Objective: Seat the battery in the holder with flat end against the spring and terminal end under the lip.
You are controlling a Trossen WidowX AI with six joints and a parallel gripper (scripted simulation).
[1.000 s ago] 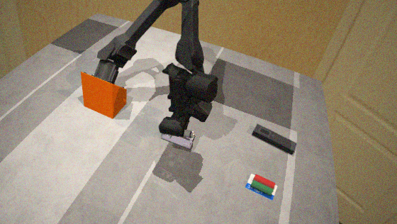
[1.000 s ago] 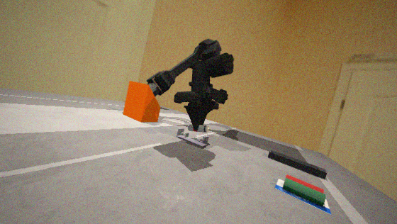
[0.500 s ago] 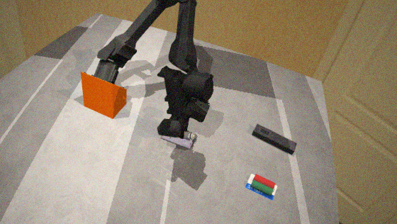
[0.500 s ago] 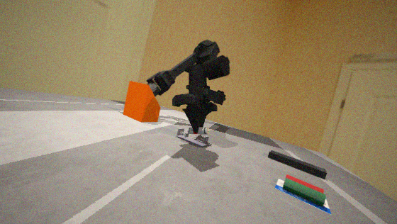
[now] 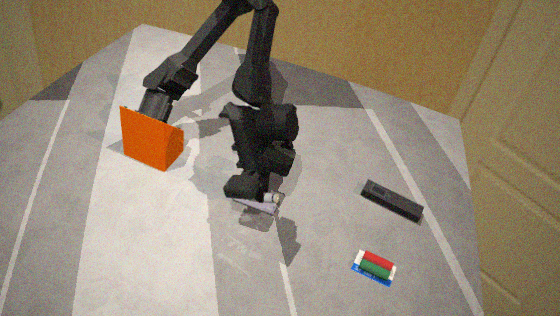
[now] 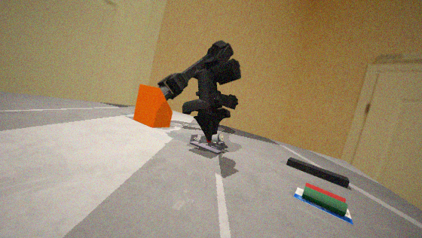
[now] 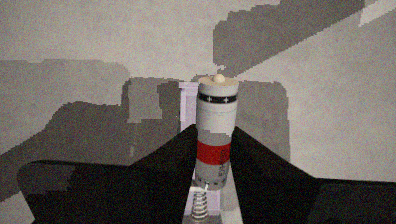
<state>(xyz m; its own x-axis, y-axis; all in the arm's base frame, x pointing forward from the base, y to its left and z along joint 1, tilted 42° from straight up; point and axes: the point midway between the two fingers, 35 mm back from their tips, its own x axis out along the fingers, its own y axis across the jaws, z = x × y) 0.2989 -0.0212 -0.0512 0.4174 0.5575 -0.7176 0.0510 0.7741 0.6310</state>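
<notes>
Right now my gripper tip is 1 cm below the battery. From my gripper tip the other things lie so: black bar (29 cm ahead, 16 cm to the left, 2 cm below).
</notes>
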